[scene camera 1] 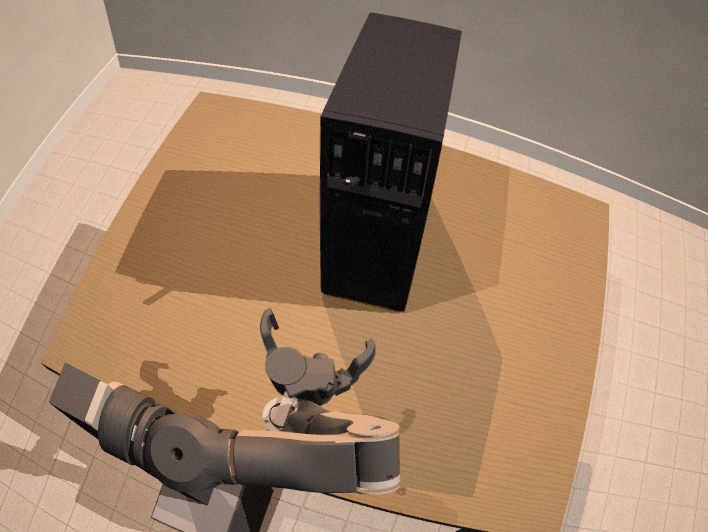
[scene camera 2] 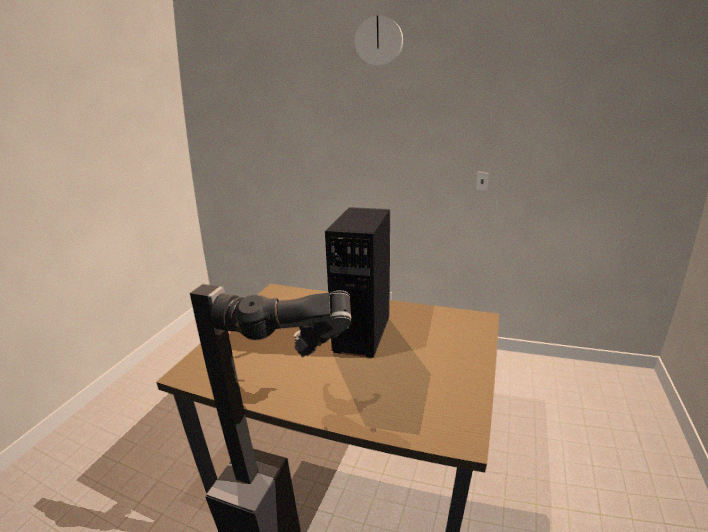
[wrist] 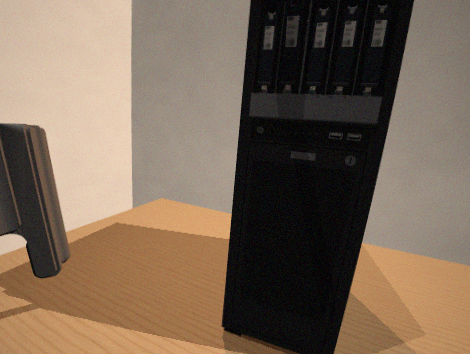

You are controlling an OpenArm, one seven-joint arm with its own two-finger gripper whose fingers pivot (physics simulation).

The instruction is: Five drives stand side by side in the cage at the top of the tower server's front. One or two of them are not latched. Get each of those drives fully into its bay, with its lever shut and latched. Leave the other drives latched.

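The black tower server (scene camera 1: pixel 366 251) (scene camera 2: pixel 353 314) (wrist: pixel 295 225) stands upright on the table, its drive cage at the top. The second drive from the left has its lever (scene camera 1: pixel 350 180) (scene camera 2: pixel 337 259) (wrist: pixel 292 32) swung out from the front, hinged at the bottom; how deep that drive sits is hard to tell. The first drive (scene camera 1: pixel 337 151) (wrist: pixel 269 37), third drive (scene camera 1: pixel 377 159) (wrist: pixel 320 36), fourth drive (scene camera 1: pixel 397 164) (wrist: pixel 348 35) and fifth drive (scene camera 1: pixel 417 167) (wrist: pixel 379 34) have upright levers that look shut. My gripper (scene camera 1: pixel 321 327) is open and empty, in front of and well below the cage, apart from the server.
The wooden table (scene camera 1: pixel 549 343) (scene camera 2: pixel 457 366) (wrist: pixel 170 212) carries the server. The arm's upper link (scene camera 1: pixel 291 460) (scene camera 2: pixel 303 311) crosses the table's front left part. A post (scene camera 2: pixel 220 366) holds the arm at the front left edge. A grey wall (scene camera 1: pixel 572 85) (scene camera 2: pixel 286 143) rises behind the server.
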